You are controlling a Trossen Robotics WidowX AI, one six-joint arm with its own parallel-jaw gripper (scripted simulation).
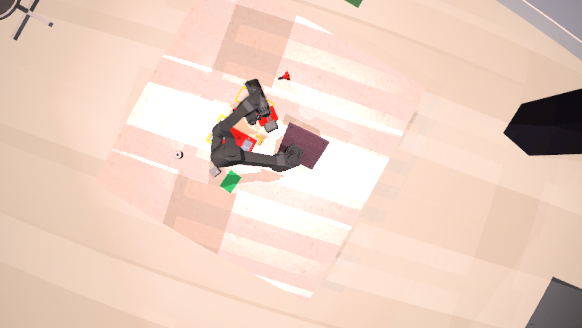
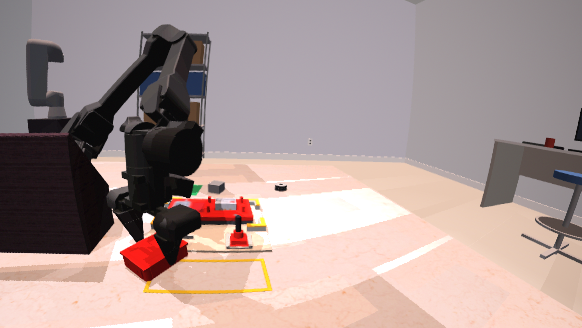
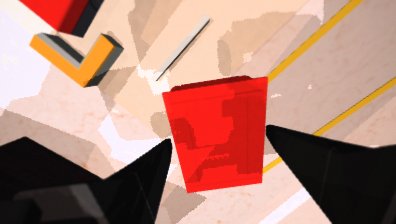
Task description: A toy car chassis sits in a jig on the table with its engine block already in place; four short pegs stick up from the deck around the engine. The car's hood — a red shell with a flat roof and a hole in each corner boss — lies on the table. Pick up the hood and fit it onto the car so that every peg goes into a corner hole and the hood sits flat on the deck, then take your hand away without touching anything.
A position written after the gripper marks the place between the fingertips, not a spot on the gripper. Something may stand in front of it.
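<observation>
Image 2 contains a red hood (image 2: 145,259) and an orange-cornered jig (image 2: 209,238). Image 3 gives the hood (image 3: 218,126) and the jig (image 3: 133,58) as well. The gripper (image 2: 155,254) is open and holds nothing; image 3 also shows the gripper (image 3: 217,136).
</observation>
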